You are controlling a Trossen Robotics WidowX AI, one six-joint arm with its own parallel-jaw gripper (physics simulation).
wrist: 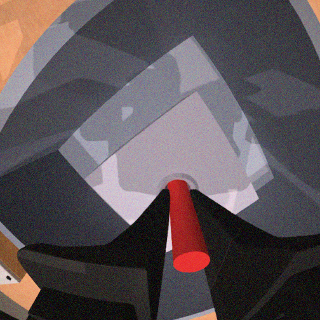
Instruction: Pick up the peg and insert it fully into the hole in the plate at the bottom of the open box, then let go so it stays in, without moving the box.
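A red peg (187, 227) is held between the two black fingers of my gripper (178, 195), which is shut on it. The peg's near round end faces the camera, and its far end is over the hole (179, 177) in the pale plate (170, 145). The far end covers most of the hole, and part of the hole's grey rim shows around it. Whether the tip has entered the hole cannot be told. The plate lies at the bottom of the open dark grey box (270, 45). The fingers hide the plate's near part.
The box's sloping walls surround the plate and my fingers on all sides in view. Orange-tan table (30, 15) shows beyond the box at the upper left. A brown and white object (11, 257) is outside the box at the lower left edge.
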